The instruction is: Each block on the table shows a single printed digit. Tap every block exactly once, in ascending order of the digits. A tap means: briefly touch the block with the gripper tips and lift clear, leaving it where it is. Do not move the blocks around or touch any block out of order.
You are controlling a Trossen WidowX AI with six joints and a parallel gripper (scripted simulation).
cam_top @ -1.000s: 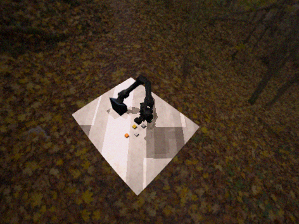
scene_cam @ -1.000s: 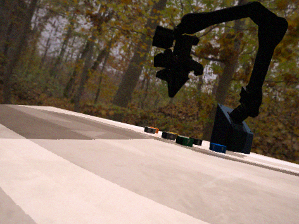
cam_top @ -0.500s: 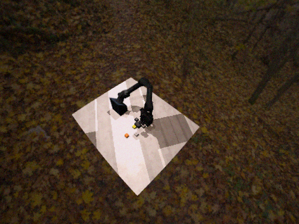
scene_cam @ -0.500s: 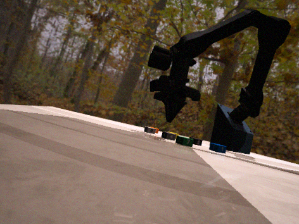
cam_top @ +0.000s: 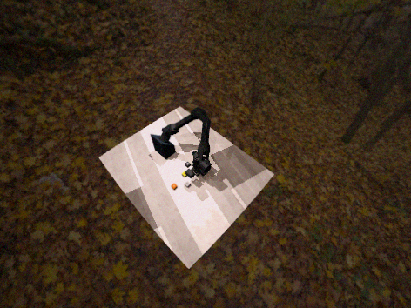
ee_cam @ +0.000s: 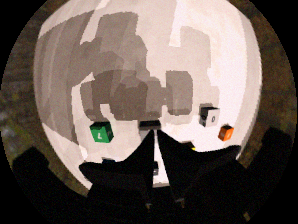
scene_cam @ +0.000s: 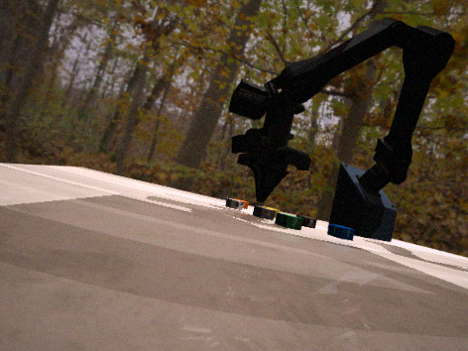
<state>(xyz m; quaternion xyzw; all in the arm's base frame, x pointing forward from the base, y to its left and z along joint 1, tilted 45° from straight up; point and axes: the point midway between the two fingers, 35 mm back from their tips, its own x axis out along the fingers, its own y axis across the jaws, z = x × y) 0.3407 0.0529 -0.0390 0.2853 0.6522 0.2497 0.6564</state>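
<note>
My gripper tip is 1 cm past the grey block, 1 cm to the right of it and 2 cm above it. Also, from my gripper tip: green block 9 cm to the left, 2 cm below; then yellow block 7 cm behind, 6 cm to the right, 2 cm below; then white block 11 cm to the right, 2 cm below.
</note>
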